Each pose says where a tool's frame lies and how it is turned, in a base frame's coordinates. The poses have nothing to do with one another.
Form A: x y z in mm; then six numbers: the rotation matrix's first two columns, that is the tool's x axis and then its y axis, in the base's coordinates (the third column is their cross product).
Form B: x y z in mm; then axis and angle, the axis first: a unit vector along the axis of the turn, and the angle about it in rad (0 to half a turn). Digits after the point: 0 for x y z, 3 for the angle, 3 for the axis.
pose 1, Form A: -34 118 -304 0.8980 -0.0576 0.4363 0.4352 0.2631 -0.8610
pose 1, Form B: -34 118 -304 -0.933 -0.257 -0.252 1.358
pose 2, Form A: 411 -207 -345 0.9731 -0.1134 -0.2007 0.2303 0.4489 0.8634
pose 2, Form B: 411 -207 -345 0.976 0.108 -0.192 1.112
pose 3, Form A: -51 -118 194 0.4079 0.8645 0.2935 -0.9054 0.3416 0.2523
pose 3, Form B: -51 -118 194 0.330 -0.093 0.940 1.228
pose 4, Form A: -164 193 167 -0.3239 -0.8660 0.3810 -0.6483 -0.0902 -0.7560
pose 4, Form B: -164 193 167 -0.574 0.669 -0.473 2.909
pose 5, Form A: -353 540 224 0.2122 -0.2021 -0.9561 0.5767 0.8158 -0.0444
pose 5, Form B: -353 540 224 0.252 0.884 -0.394 1.411
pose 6, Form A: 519 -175 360 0.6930 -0.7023 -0.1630 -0.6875 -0.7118 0.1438
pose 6, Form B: 519 -175 360 0.920 -0.378 -0.103 3.070
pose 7, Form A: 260 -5 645 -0.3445 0.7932 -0.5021 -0.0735 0.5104 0.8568
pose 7, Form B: 260 -5 645 0.298 0.817 0.493 2.067
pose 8, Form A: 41 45 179 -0.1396 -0.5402 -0.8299 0.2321 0.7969 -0.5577
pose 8, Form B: 41 45 179 -0.146 0.909 -0.391 1.736
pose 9, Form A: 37 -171 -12 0.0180 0.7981 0.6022 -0.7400 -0.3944 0.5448
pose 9, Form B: 37 -171 -12 0.545 0.038 0.838 1.978
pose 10, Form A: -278 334 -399 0.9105 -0.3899 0.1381 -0.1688 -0.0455 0.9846
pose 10, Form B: -278 334 -399 0.959 -0.260 -0.111 1.692
